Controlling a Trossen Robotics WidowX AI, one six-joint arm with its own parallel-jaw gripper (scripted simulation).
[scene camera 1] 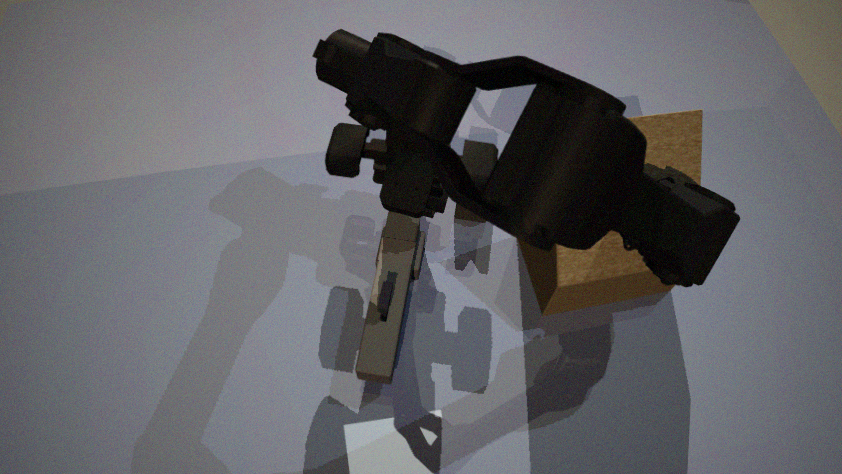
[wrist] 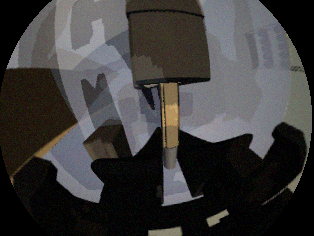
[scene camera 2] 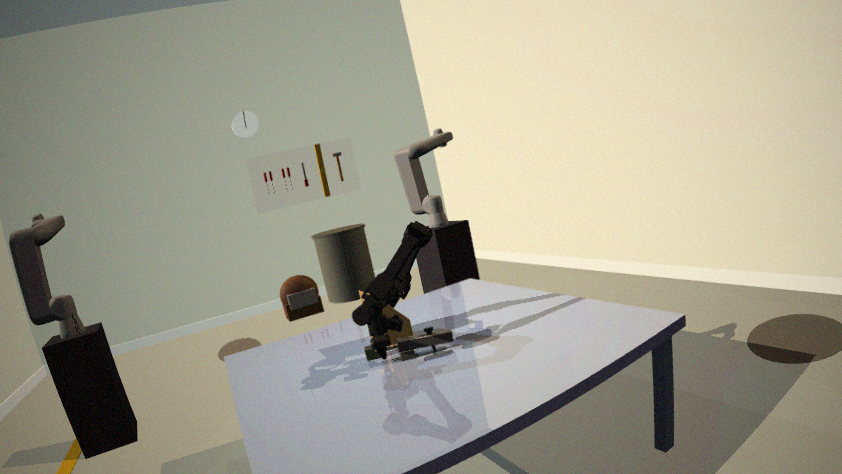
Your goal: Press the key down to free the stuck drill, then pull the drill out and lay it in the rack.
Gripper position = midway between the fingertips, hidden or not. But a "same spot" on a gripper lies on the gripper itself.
my gripper: scene camera 1; wrist; scene camera 2 384,358
same spot on my gripper: [scene camera 1: 379,166] = [wrist: 274,169]
